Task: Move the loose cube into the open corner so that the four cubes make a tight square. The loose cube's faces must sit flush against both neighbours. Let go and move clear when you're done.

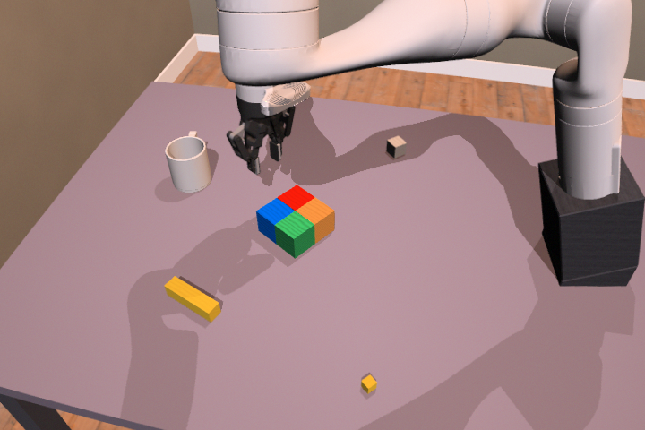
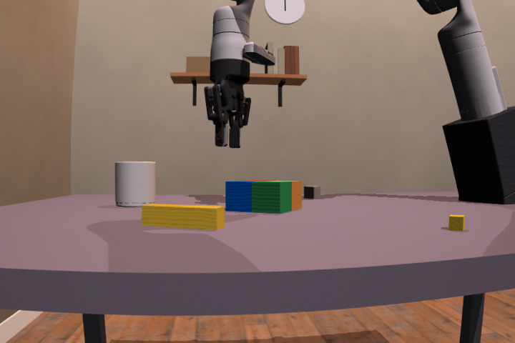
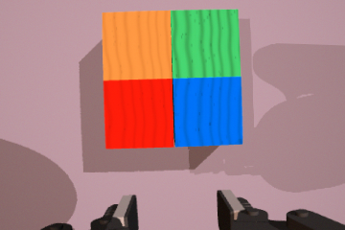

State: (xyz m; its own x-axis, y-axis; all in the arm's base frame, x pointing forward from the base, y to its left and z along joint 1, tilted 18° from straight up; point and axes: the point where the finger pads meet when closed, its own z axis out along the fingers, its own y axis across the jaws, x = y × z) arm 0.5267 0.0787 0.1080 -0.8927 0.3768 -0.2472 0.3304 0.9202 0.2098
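My hand is 100 mm above the red cube and 60 mm past it. Round my hand: orange cube 100 mm below, 100 mm behind, 10 mm to the left; blue cube 100 mm below, 40 mm to the left, 40 mm behind; green cube 100 mm below, 80 mm behind, 60 mm to the left.
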